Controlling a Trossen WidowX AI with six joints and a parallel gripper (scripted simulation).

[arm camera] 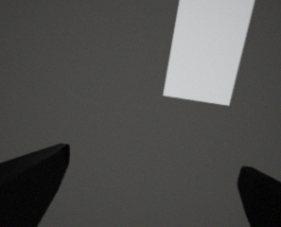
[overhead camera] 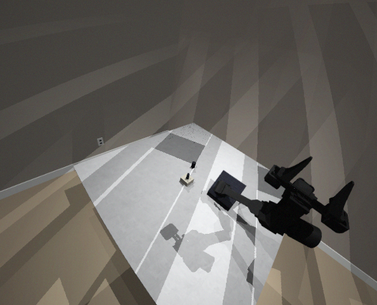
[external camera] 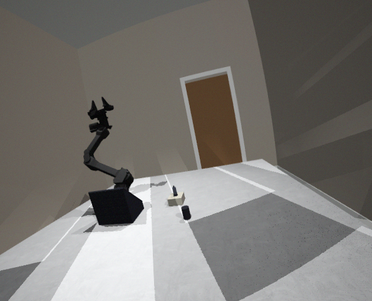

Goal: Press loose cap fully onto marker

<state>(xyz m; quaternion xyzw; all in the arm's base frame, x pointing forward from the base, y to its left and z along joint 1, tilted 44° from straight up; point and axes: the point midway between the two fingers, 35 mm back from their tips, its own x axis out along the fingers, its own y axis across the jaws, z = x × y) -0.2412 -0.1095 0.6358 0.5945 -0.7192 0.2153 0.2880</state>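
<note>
The dark cap lies 66 cm below my gripper tip, 50 cm ahead of it and 47 cm to the right of it. Also, from my gripper tip: holder block: 67 cm below, 45 cm ahead, 31 cm to the right.
</note>
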